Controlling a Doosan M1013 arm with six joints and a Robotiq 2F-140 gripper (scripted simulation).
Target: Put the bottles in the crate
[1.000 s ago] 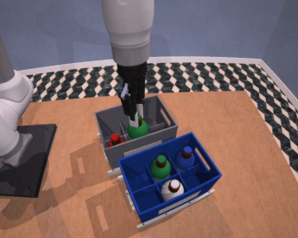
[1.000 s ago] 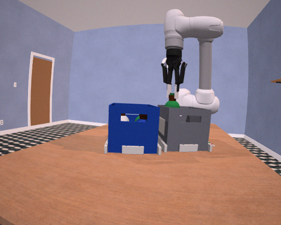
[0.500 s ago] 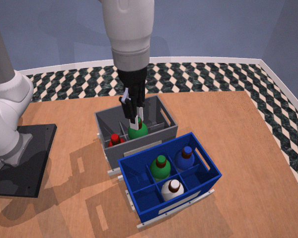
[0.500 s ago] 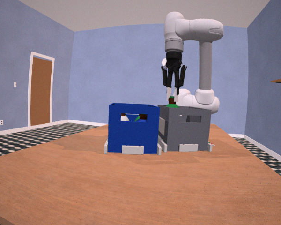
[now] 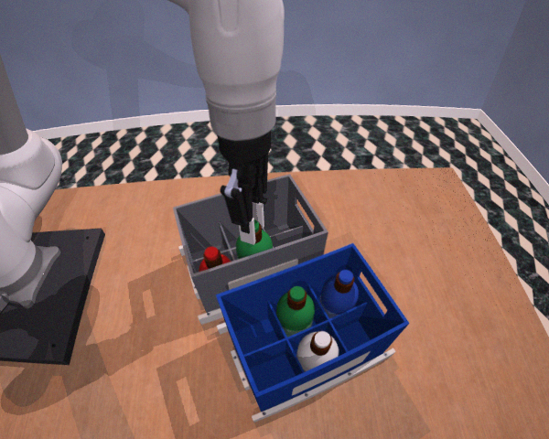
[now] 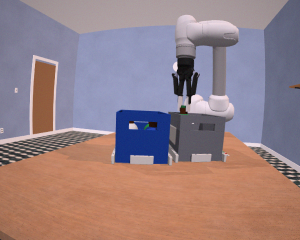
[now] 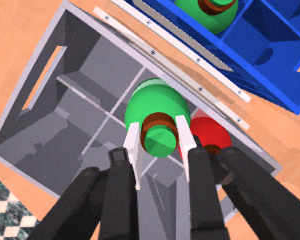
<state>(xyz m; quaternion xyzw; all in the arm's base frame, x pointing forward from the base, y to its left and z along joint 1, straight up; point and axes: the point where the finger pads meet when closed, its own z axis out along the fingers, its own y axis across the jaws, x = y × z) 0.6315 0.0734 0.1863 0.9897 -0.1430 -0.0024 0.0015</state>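
The grey crate is 130 mm below my hand, 40 mm to the left of it and 20 mm behind it. From my hand the other things lie so: green bottle: 130 mm below, 110 mm to the right, 90 mm ahead; then blue bottle: 180 mm ahead, 130 mm below, 70 mm to the right; then red bottle: 130 mm below, 80 mm behind, 40 mm to the right.
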